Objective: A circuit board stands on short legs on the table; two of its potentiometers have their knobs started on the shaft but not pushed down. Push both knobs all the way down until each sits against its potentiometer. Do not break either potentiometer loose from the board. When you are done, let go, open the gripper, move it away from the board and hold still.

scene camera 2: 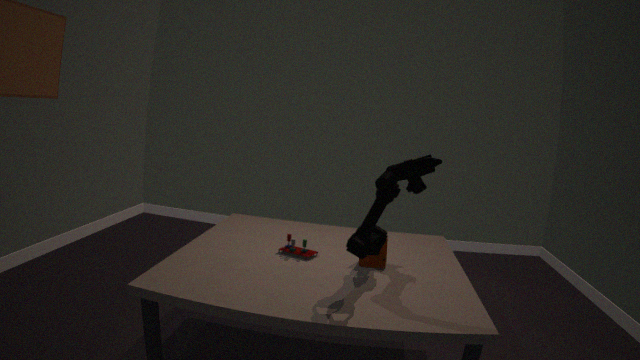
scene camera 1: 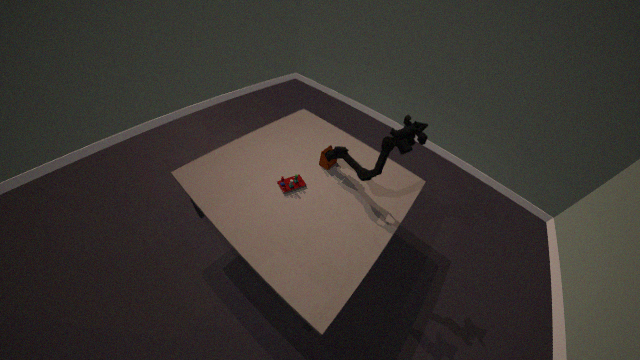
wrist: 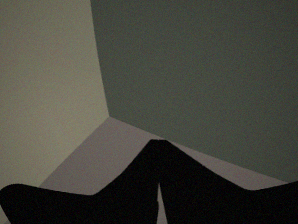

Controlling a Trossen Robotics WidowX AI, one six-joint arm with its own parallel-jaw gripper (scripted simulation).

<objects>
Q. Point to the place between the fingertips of my gripper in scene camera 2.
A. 441, 161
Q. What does my gripper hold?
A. Nothing.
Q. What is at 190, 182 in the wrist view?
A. My gripper.
</objects>
